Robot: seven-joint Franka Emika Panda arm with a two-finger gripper.
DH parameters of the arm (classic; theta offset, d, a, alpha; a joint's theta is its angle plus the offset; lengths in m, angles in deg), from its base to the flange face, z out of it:
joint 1: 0 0.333 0 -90
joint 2: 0 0 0 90
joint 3: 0 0.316 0.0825 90
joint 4: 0 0 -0.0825 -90
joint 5: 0 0.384 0 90
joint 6: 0 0 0.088 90
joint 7: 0 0.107 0 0
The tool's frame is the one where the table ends.
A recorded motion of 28 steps. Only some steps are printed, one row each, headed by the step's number.
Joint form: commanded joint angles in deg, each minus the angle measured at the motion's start. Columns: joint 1, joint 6, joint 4, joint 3, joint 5, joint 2, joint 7.
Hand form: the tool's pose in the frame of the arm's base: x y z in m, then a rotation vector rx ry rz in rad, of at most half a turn. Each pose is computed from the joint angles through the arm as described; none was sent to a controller.
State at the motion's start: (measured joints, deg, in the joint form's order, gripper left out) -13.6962 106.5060 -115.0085 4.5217 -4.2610 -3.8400 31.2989
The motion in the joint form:
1: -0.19 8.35 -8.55 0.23 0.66 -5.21 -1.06
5: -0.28 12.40 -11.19 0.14 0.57 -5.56 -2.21
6: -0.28 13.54 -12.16 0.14 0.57 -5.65 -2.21
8: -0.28 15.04 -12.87 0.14 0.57 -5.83 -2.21
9: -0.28 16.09 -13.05 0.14 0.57 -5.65 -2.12
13: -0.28 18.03 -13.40 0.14 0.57 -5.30 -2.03
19: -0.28 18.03 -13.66 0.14 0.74 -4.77 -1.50
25: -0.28 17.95 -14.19 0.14 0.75 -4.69 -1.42
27: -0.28 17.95 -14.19 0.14 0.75 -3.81 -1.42
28: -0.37 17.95 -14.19 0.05 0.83 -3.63 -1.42
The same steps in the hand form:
1: 0.4974 -0.0825 0.4672 2.9067 -0.9987 0.0278
5: 0.4947 -0.0834 0.4549 2.9210 -0.9696 0.0732
6: 0.4932 -0.0830 0.4495 2.9225 -0.9684 0.0800
8: 0.4929 -0.0828 0.4477 2.9253 -0.9676 0.1056
9: 0.4945 -0.0829 0.4464 2.9269 -0.9694 0.1239
13: 0.4972 -0.0831 0.4437 2.9302 -0.9706 0.1568
19: 0.4972 -0.0831 0.4369 2.9275 -0.9867 0.1354
25: 0.4952 -0.0829 0.4317 2.9259 -0.9884 0.1170
27: 0.4966 -0.0832 0.4240 2.9257 -0.9876 0.0933
28: 0.4966 -0.0848 0.4225 2.9249 -0.9935 0.0880

